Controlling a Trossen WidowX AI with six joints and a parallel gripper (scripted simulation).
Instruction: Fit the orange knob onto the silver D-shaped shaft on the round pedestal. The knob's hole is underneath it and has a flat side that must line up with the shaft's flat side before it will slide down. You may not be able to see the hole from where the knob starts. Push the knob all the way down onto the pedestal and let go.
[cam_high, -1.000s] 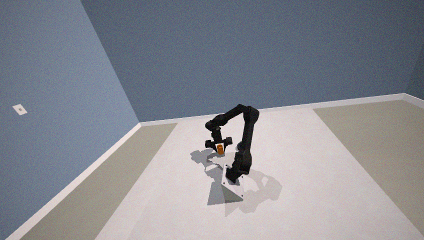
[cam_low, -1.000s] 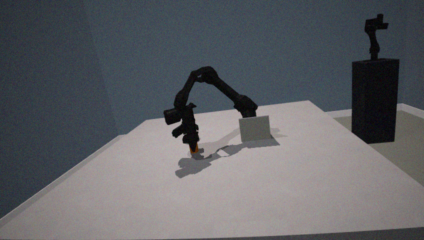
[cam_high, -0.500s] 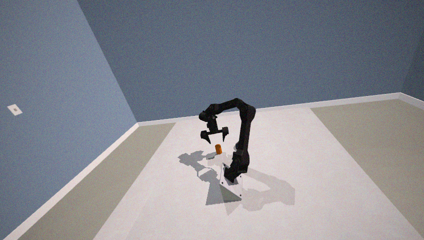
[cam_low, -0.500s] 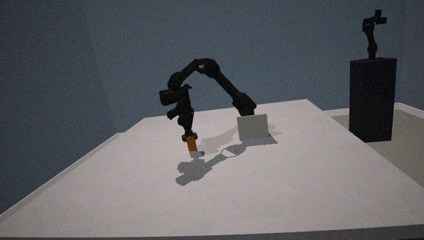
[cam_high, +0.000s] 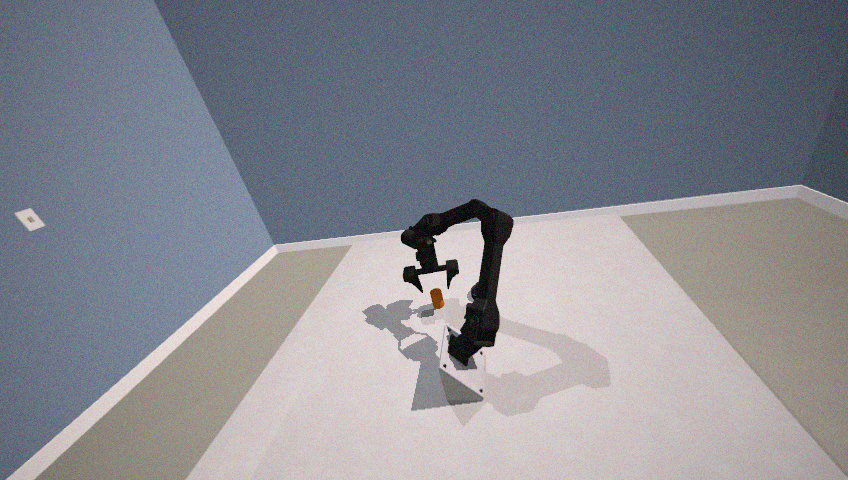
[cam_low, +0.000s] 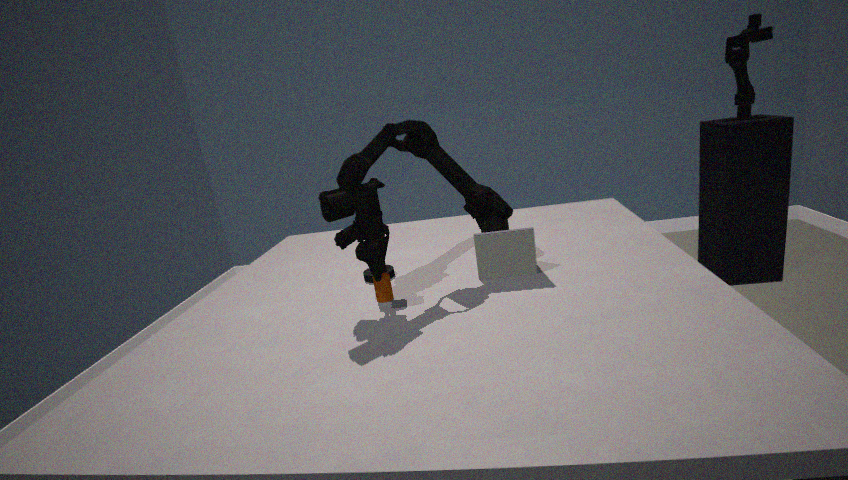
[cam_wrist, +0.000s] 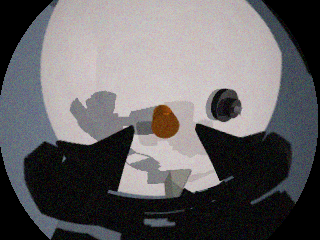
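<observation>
The orange knob is 20 mm below my gripper tip. From my gripper tip the other things lie so: round pedestal 150 mm to the right, 50 mm ahead, 30 mm below.
</observation>
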